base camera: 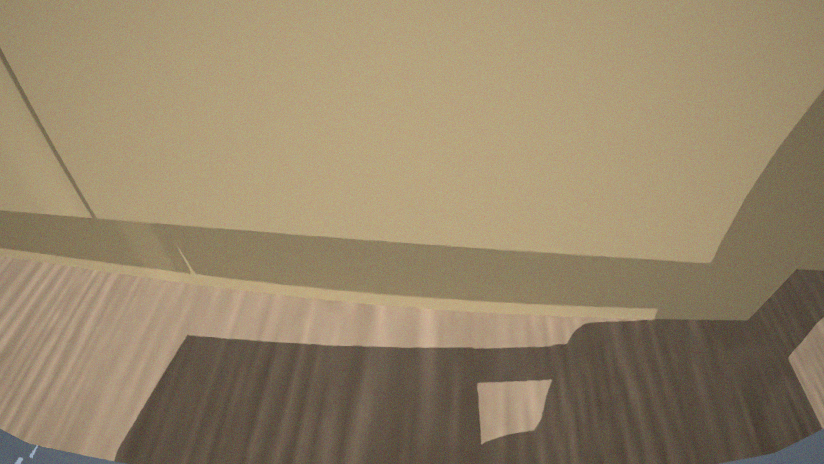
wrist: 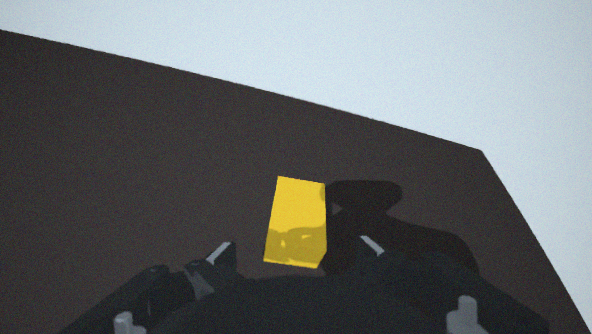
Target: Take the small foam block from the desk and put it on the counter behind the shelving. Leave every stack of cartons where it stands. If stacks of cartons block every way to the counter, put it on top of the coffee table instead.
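Frame: origin at the arm's base, x ahead, y right, z down, level; millimetres.
Where they show: gripper, fingertip midpoint: (wrist: 296, 253).
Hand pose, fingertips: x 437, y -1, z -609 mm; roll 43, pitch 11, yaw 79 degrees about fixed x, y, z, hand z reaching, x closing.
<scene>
After its pixels a point has its place.
The small foam block (wrist: 296, 215) @(x 503, y -3, z -559 mm), bright yellow, lies on a dark brown flat top (wrist: 150, 140) @(x 609, y -260, z -514 mm) in the wrist view, near the middle. Which piece of furniture this top belongs to, I cannot tell. My gripper (wrist: 296, 253) @(x 437, y -1, z -609 mm) is open and empty. Its two fingertips stand apart to the left and right of the block's near end, with a gap on each side. The gripper's shadow falls across the near part of the block and on the top to its right. The shelving, the coffee table and stacks of cartons cannot be made out in these views.
The top's far edge slants down to a corner at the right in the wrist view, with a pale surface beyond. In the base camera view a large beige panel (base camera: 403, 126) @(x 285, y 0, z 163 mm) stands close in front, above a wood-grain floor (base camera: 74, 328) @(x 294, y -347, z 396 mm) with a broad dark shadow.
</scene>
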